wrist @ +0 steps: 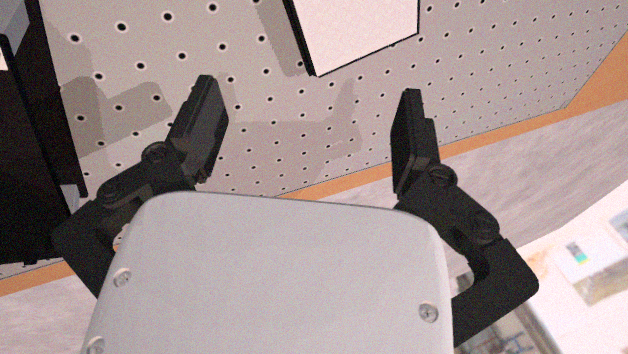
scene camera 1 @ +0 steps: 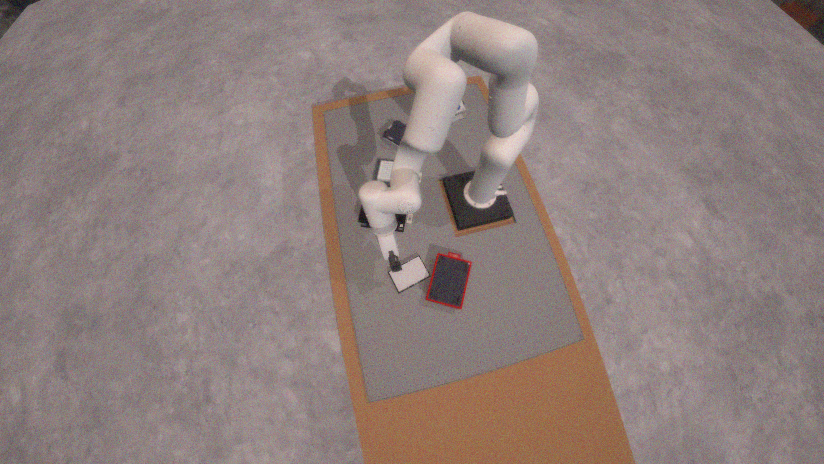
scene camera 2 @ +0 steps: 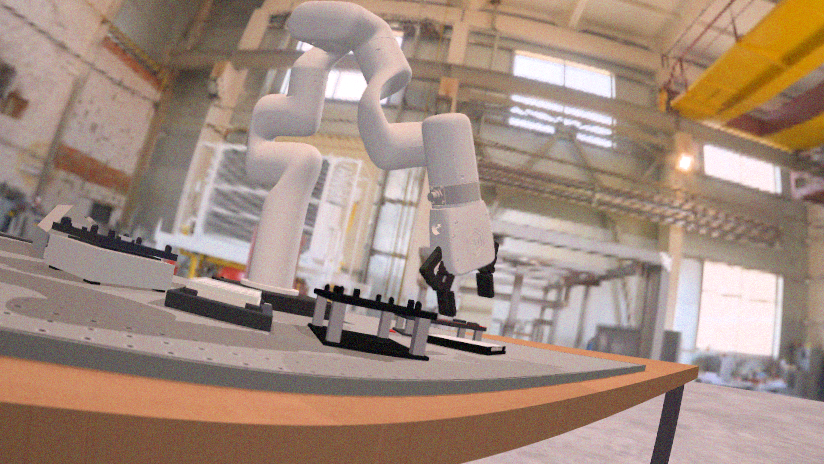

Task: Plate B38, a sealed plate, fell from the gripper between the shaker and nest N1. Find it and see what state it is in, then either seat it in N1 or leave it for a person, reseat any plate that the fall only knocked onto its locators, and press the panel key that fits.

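Pixels of known places: gripper, between the fingertips: (wrist: 308,103) (scene camera 1: 395,259) (scene camera 2: 467,305); arm's base, origin of its link: (scene camera 1: 479,193) (scene camera 2: 269,289).
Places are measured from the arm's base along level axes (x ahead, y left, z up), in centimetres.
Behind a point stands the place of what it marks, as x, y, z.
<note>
A white-topped plate with a dark edge (scene camera 1: 408,273) @(28.6, 28.8, -1.4) (scene camera 2: 468,344) @(32.6, 26.3, -1.7) (wrist: 367,30) @(32.1, 30.8, -1.4) lies flat on the grey pegboard (scene camera 1: 461,357) @(12.3, 57.6, -2.8), beside a red-rimmed dark platform. Its label and seal cannot be read. My gripper (scene camera 1: 394,262) @(32.7, 24.7, 4.5) (scene camera 2: 465,300) @(32.7, 24.7, 4.5) (wrist: 308,103) @(32.7, 24.7, 4.5) is open and empty. It hangs above the board near one end of the plate; in the wrist view the plate lies beyond the fingertips. A black raised stand with pins on top (scene camera 2: 374,305) @(44.6, 2.9, 2.4) (wrist: 30,175) @(36.8, 11.0, 2.7) stands nearby, partly hidden under the arm in scene camera 1. No N1 marking is readable.
The red-rimmed platform (scene camera 1: 444,304) @(17.2, 39.9, 1.2) is close to the plate's other side. A dark base with a white plate on it (scene camera 1: 385,170) @(36.1, -11.8, 0.6) (scene camera 2: 222,292) @(38.6, -12.6, 0.0), a white unit with a dark pinned top (scene camera 2: 109,262) @(35.4, -26.5, -0.1) and a partly hidden panel (scene camera 1: 460,109) @(3.5, -40.2, 3.5) stand farther along the board.
</note>
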